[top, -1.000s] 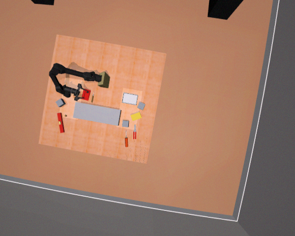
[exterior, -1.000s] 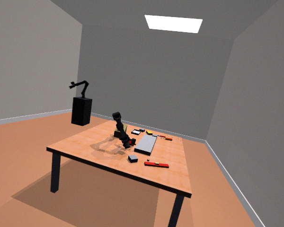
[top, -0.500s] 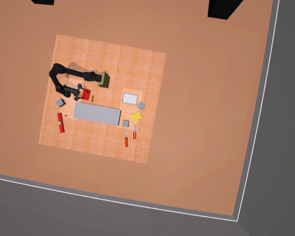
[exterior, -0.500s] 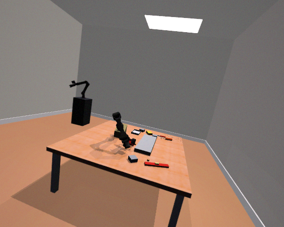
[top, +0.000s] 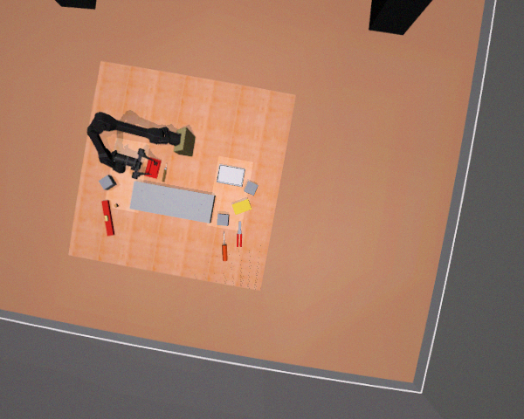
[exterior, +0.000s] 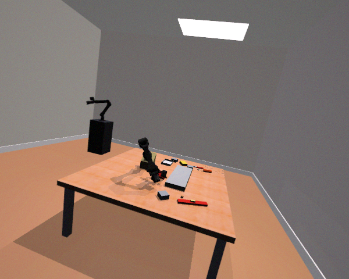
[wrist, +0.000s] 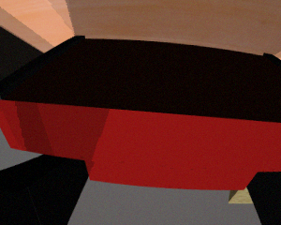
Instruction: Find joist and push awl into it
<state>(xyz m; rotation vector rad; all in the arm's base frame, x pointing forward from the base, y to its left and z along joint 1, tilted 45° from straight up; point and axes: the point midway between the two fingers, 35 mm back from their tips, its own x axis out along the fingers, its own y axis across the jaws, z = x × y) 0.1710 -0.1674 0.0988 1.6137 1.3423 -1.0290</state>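
My gripper tip is 10 mm past the red stud finder and 10 mm above it. The rest, counted from my gripper tip: white tray 10 mm behind, 480 mm to the left, 50 mm below; then red level 350 mm ahead, 290 mm to the right, 50 mm below; then awl 50 mm to the left, 50 mm below.
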